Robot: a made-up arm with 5 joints.
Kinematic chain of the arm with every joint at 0, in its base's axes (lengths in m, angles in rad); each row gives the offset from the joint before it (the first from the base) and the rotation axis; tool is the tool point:
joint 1: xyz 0 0 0.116 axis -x
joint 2: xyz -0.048 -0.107 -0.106 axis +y
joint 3: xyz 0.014 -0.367 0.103 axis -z
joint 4: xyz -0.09 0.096 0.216 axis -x
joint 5: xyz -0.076 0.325 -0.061 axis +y
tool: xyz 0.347 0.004 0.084
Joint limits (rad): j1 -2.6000..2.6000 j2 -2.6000..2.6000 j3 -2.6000..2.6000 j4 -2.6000..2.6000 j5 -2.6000..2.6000
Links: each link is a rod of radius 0.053 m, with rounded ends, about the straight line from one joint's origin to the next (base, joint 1, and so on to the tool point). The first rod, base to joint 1, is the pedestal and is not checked.
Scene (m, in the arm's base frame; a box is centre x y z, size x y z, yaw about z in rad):
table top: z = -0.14
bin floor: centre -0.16 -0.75 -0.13 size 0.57 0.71 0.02 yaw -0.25
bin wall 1: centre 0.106 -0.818 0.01 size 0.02 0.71 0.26 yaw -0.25
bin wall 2: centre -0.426 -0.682 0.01 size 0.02 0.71 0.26 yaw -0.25
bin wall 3: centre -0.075 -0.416 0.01 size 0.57 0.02 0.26 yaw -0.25
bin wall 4: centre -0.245 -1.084 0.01 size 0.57 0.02 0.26 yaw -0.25
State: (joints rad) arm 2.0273 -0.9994 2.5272 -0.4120 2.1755
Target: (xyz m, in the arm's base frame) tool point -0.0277 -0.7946 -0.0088
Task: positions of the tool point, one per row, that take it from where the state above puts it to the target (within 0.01 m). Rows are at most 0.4 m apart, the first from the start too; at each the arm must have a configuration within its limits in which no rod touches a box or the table.
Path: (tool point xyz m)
1: -0.1173 0.8740 0.4911
2: -0.4750 0.8492 0.4107
3: -0.7804 0.6479 0.4228
4: -0.9344 0.3376 0.5409
5: -0.8819 0.0192 0.7247
6: -0.8597 -0.1369 0.6150
7: -0.7825 -0.3066 0.4978
8: -0.6451 -0.4724 0.3943
9: -0.4565 -0.6161 0.3271
10: -0.2397 -0.7249 0.3154
11: -0.0277 -0.7946 0.3692
12: -0.0271 -0.8167 0.1784
13: -0.0277 -0.7946 -0.0088

